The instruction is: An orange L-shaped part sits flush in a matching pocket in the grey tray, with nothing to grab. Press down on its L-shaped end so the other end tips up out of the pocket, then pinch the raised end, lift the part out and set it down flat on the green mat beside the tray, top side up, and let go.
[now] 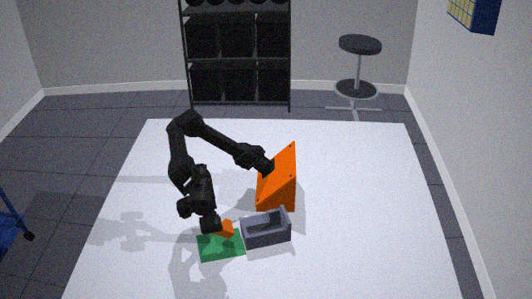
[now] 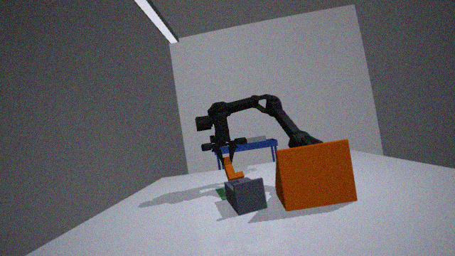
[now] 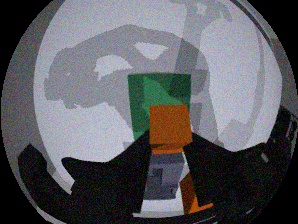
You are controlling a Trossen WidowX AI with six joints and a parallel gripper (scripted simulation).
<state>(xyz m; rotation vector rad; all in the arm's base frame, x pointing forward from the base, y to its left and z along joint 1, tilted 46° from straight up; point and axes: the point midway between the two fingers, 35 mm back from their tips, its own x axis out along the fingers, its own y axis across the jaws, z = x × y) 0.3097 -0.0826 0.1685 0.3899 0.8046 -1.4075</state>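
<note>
My gripper tip is now 3 cm to the right of the orange L-shaped part, 3 cm above it and 2 cm past it. From my gripper tip the other things lie so: green mat 12 cm below, 2 cm to the left, 1 cm behind.
</note>
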